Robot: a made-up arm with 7 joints. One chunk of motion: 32 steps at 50 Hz.
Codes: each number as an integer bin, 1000 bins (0 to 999) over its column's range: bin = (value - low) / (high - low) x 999, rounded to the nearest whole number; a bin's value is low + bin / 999 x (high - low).
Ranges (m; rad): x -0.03..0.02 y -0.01..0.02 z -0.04..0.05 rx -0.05..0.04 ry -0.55..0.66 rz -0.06..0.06
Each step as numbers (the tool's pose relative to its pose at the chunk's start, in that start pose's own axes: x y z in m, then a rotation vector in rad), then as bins.
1 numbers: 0.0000 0.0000 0.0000 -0.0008 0.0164 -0.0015
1 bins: 599 333 444 546 468 487
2 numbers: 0.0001 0.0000 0.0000 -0.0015 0.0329 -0.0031
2 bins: 601 333 444 538 481 474
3 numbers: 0.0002 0.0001 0.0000 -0.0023 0.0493 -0.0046
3 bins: 603 336 444 529 495 461
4 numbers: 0.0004 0.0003 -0.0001 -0.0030 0.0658 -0.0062
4 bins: 607 343 443 522 508 448
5 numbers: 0.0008 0.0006 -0.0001 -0.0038 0.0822 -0.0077
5 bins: 615 353 443 513 522 435
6 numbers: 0.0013 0.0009 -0.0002 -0.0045 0.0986 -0.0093
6 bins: 625 363 442 505 535 422
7 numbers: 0.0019 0.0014 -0.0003 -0.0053 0.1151 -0.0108
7 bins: 637 380 441 496 549 410
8 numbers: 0.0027 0.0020 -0.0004 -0.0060 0.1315 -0.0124
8 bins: 653 400 440 488 563 396
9 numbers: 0.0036 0.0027 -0.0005 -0.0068 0.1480 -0.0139
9 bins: 671 423 438 480 576 384
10 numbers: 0.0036 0.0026 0.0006 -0.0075 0.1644 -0.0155
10 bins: 671 420 451 472 590 370
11 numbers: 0.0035 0.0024 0.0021 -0.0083 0.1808 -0.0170
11 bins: 669 413 467 463 603 358
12 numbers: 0.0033 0.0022 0.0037 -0.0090 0.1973 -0.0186
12 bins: 665 406 485 455 617 345
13 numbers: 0.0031 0.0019 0.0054 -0.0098 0.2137 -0.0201
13 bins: 661 396 504 446 631 332
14 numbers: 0.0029 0.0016 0.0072 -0.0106 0.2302 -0.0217
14 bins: 657 386 524 437 644 319
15 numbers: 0.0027 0.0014 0.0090 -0.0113 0.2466 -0.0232
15 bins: 653 380 544 430 658 306
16 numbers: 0.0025 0.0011 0.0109 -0.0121 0.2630 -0.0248
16 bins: 649 370 565 421 671 293
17 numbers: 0.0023 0.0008 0.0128 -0.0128 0.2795 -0.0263
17 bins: 645 360 586 413 685 281
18 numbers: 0.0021 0.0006 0.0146 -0.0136 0.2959 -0.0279
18 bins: 641 353 606 404 698 267
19 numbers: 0.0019 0.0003 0.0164 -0.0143 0.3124 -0.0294
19 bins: 637 343 626 396 712 255
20 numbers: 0.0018 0.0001 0.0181 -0.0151 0.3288 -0.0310
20 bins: 635 336 645 387 726 241
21 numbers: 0.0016 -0.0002 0.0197 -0.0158 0.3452 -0.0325
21 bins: 631 326 663 380 739 229
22 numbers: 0.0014 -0.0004 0.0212 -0.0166 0.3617 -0.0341
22 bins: 627 320 679 371 753 216
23 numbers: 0.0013 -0.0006 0.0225 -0.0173 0.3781 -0.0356
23 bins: 625 313 694 363 766 203
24 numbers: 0.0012 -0.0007 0.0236 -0.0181 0.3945 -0.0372
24 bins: 623 310 706 354 780 190
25 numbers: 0.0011 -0.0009 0.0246 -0.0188 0.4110 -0.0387
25 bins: 621 303 717 346 793 177
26 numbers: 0.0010 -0.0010 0.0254 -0.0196 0.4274 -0.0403
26 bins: 619 300 726 337 807 164
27 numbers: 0.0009 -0.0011 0.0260 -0.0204 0.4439 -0.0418
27 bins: 617 296 733 329 821 152
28 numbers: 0.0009 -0.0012 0.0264 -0.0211 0.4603 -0.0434
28 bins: 617 293 737 321 834 138
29 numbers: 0.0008 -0.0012 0.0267 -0.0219 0.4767 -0.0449
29 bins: 615 293 740 312 848 126
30 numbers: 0.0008 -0.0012 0.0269 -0.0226 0.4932 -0.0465
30 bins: 615 293 743 304 861 112
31 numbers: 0.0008 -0.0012 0.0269 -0.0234 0.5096 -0.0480
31 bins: 615 293 743 295 875 100
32 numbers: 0.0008 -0.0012 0.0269 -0.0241 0.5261 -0.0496
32 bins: 615 293 743 287 888 87
